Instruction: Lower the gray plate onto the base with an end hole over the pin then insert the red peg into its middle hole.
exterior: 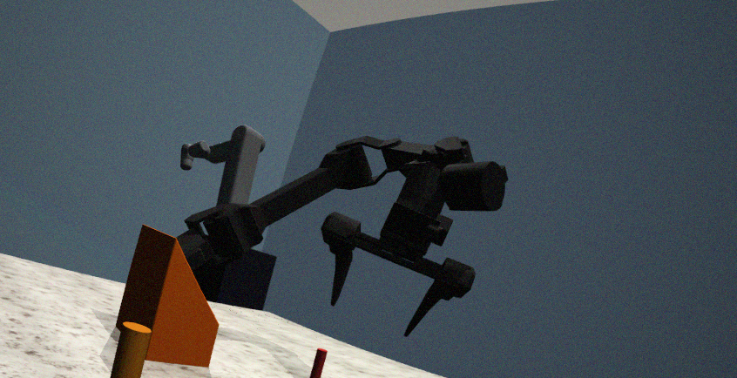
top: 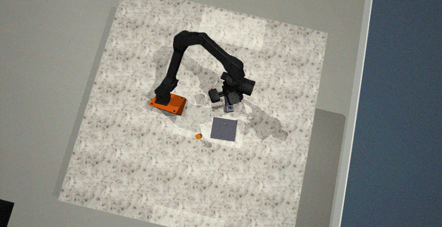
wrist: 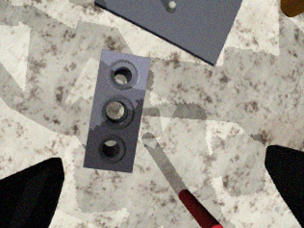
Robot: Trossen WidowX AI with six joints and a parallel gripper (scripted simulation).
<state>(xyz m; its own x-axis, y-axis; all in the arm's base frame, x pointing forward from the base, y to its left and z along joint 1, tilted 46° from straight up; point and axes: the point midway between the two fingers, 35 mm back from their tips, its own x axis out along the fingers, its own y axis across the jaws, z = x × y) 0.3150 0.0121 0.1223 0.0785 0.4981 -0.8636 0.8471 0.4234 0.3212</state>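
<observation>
The gray plate lies 10 cm below my gripper tip, 2 cm ahead of it and 1 cm to the right of it. Round my gripper tip: small orange cylinder 23 cm to the right, 10 cm below, 10 cm behind; base 14 cm to the right, 13 cm below, 3 cm ahead; red peg 10 cm below, 9 cm behind, 4 cm to the left.
</observation>
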